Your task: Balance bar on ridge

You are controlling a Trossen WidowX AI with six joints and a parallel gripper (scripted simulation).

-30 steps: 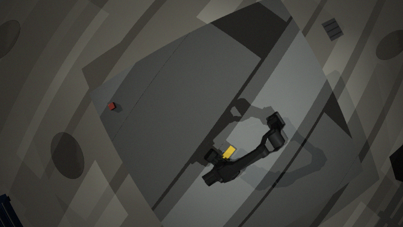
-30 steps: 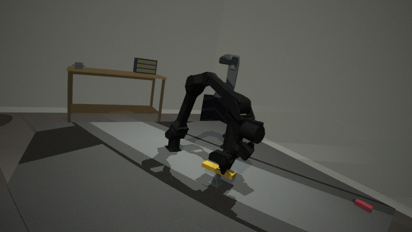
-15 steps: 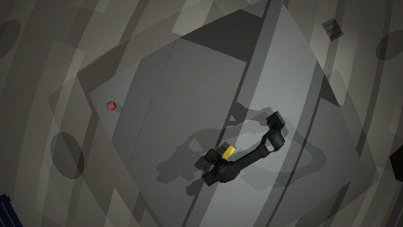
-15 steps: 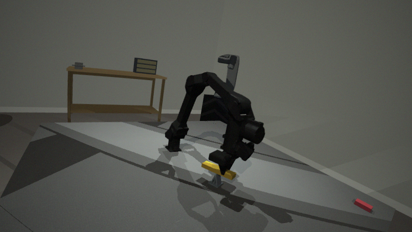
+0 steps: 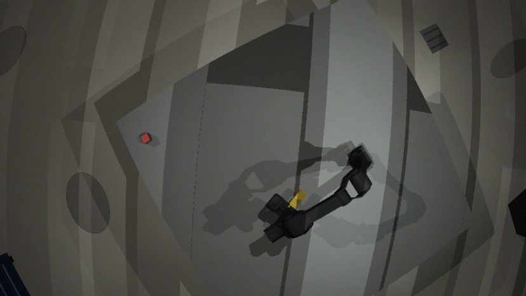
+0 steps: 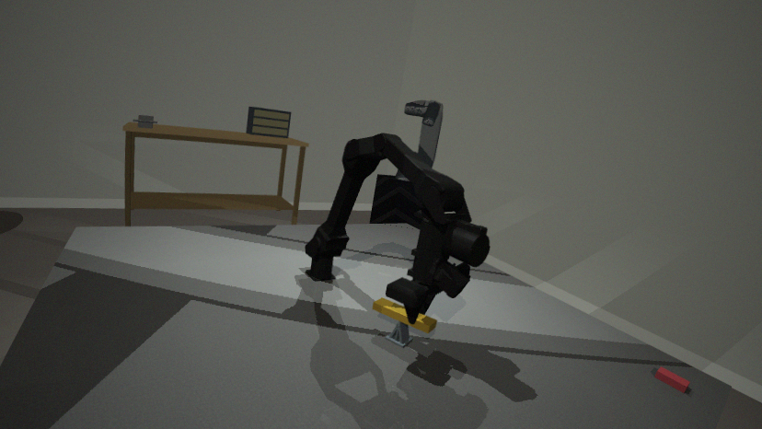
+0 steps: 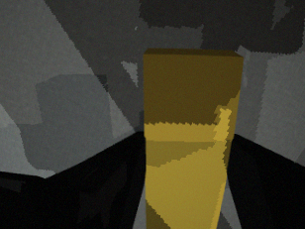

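Right now my gripper tip is 30 mm past the yellow bar and 10 mm to the left of it. Round my gripper tip: red block (540 mm to the right, 380 mm ahead, 40 mm below).
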